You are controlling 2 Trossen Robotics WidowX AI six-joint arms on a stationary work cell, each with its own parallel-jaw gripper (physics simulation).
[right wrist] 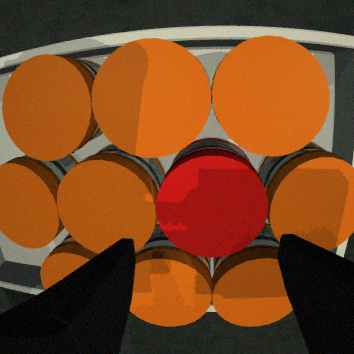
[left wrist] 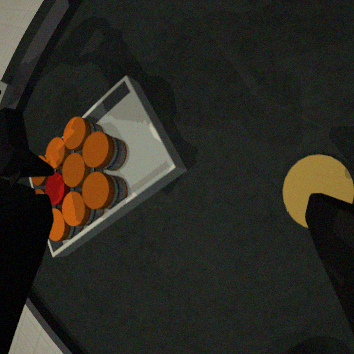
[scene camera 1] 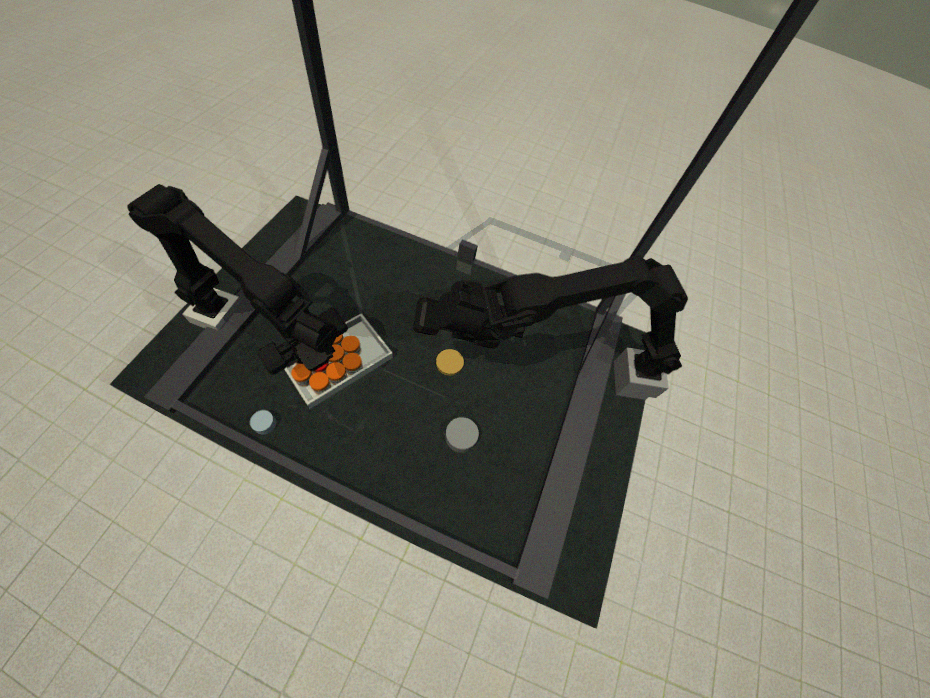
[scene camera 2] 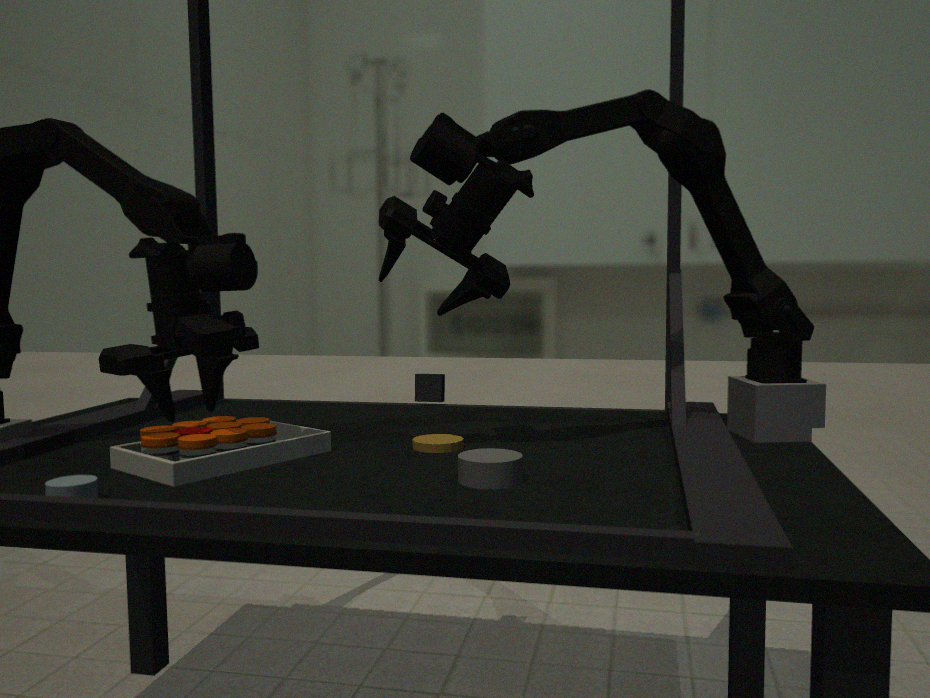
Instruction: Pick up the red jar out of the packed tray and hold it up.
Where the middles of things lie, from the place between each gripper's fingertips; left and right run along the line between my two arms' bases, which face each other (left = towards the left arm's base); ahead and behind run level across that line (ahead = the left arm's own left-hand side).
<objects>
The yellow disc (scene camera 2: 432,443) lies 30 mm behind my left hand, 40 mm to the left of it and 200 mm below it. The rest, counted from my left hand: red jar (right wrist: 211,202) 50 mm ahead, 270 mm to the right, 180 mm below; grey cylinder (scene camera 2: 490,468) 160 mm ahead, 90 mm to the left, 190 mm below; white tray (scene camera 1: 371,350) 20 mm ahead, 240 mm to the right, 220 mm below.
The red jar is 10 mm ahead of my right hand and 40 mm below it. Round my right hand: yellow disc (70 mm behind, 310 mm to the left, 60 mm below); pale blue disc (scene camera 2: 85,486) (160 mm ahead, 80 mm to the right, 50 mm below); white tray (30 mm behind, 30 mm to the left, 80 mm below).
</objects>
